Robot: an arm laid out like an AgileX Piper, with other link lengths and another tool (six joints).
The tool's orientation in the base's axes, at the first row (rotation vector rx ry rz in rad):
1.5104 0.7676 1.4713
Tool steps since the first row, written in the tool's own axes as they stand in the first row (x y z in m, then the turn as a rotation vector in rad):
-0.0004 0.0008 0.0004 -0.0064 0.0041 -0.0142
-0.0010 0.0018 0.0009 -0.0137 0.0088 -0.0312
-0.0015 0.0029 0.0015 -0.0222 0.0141 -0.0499
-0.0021 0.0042 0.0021 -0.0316 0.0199 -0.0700
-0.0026 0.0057 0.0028 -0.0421 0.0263 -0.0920
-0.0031 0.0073 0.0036 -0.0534 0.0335 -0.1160
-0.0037 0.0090 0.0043 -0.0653 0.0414 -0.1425
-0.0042 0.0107 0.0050 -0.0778 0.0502 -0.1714
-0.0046 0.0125 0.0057 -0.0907 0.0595 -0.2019
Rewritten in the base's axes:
0.0002 -0.0008 0.0006 -0.0153 -0.0051 -0.0003
0.0005 -0.0018 0.0012 -0.0335 -0.0109 -0.0006
0.0009 -0.0028 0.0020 -0.0535 -0.0177 -0.0011
0.0012 -0.0040 0.0030 -0.0752 -0.0253 -0.0017
0.0017 -0.0052 0.0041 -0.0989 -0.0338 -0.0023
0.0022 -0.0065 0.0054 -0.1248 -0.0430 -0.0028
0.0026 -0.0079 0.0067 -0.1533 -0.0527 -0.0031
0.0030 -0.0092 0.0080 -0.1843 -0.0629 -0.0030
0.0034 -0.0104 0.0095 -0.2171 -0.0735 -0.0028

